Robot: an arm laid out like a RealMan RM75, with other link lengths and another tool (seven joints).
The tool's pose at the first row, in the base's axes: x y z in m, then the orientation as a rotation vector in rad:
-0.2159 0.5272 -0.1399 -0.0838 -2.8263 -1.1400
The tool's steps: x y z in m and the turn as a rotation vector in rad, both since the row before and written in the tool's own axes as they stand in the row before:
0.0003 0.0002 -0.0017 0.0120 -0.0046 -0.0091
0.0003 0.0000 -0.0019 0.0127 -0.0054 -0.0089
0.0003 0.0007 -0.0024 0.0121 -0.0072 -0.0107
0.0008 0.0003 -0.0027 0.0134 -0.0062 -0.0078
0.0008 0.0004 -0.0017 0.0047 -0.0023 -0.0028
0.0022 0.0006 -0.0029 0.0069 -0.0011 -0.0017
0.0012 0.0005 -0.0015 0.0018 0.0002 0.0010
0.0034 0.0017 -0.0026 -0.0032 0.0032 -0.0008
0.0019 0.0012 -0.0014 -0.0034 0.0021 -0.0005
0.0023 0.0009 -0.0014 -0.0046 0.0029 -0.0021
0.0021 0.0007 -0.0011 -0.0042 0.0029 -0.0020
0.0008 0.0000 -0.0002 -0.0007 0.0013 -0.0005
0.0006 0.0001 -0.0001 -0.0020 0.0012 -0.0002
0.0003 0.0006 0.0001 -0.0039 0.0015 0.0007
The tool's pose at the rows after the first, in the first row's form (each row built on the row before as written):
-0.2161 0.5262 -0.1385 -0.0729 -2.8401 -1.1260
-0.2163 0.5249 -0.1371 -0.0626 -2.8548 -1.1110
-0.2164 0.5238 -0.1348 -0.0508 -2.8713 -1.0976
-0.2170 0.5222 -0.1325 -0.0424 -2.8865 -1.0814
-0.2177 0.5214 -0.1309 -0.0394 -2.8919 -1.0757
-0.2197 0.5200 -0.1282 -0.0373 -2.8971 -1.0663
-0.2208 0.5194 -0.1267 -0.0386 -2.8975 -1.0635
-0.2240 0.5190 -0.1234 -0.0358 -2.8933 -1.0673
-0.2258 0.5190 -0.1214 -0.0341 -2.8898 -1.0717
-0.2280 0.5188 -0.1196 -0.0297 -2.8855 -1.0778
-0.2300 0.5186 -0.1182 -0.0254 -2.8814 -1.0833
-0.2308 0.5185 -0.1180 -0.0240 -2.8800 -1.0840
-0.2314 0.5185 -0.1178 -0.0232 -2.8779 -1.0866
-0.2317 0.5190 -0.1175 -0.0236 -2.8743 -1.0916

